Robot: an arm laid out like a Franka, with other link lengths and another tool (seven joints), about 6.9 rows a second.
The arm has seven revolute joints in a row. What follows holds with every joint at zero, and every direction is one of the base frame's.
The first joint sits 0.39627 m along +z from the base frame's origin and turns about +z.
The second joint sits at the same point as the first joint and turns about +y.
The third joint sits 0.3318 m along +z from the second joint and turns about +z.
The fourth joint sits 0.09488 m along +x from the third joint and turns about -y.
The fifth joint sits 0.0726 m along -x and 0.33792 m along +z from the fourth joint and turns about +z.
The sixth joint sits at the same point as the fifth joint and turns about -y.
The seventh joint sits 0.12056 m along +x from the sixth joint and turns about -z.
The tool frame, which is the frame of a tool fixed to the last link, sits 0.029 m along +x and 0.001 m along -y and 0.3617 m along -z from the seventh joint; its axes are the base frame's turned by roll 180, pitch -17.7 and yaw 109.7 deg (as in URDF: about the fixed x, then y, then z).
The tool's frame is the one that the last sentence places.
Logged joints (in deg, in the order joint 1, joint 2, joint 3, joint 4, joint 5, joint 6, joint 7), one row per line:
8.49, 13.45, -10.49, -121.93, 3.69, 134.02, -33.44
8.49, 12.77, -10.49, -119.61, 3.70, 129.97, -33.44
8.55, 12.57, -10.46, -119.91, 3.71, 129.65, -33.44
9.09, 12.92, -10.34, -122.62, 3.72, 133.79, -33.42
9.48, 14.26, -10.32, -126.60, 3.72, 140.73, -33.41
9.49, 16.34, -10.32, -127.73, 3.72, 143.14, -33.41
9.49, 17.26, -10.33, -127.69, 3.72, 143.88, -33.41
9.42, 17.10, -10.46, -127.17, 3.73, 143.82, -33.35
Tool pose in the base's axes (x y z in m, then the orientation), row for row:
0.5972, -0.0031, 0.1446, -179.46, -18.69, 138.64
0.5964, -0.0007, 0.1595, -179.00, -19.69, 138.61
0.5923, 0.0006, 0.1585, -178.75, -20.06, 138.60
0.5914, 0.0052, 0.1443, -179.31, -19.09, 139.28
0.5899, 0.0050, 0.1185, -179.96, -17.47, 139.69
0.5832, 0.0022, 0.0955, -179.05, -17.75, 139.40
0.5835, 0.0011, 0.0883, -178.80, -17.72, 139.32
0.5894, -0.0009, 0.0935, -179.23, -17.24, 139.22
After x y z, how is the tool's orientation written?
As angles about the fixed x, y, z axes (roll, pitch, yaw), in degrees.
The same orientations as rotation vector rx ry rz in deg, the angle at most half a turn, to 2 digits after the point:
-57.13, -151.70, -8.71
-56.67, -150.71, -8.56
-56.47, -150.33, -8.40
-56.09, -151.61, -8.54
-56.28, -153.37, -8.60
-56.30, -152.81, -7.56
-56.34, -152.76, -7.22
-56.78, -153.22, -7.60

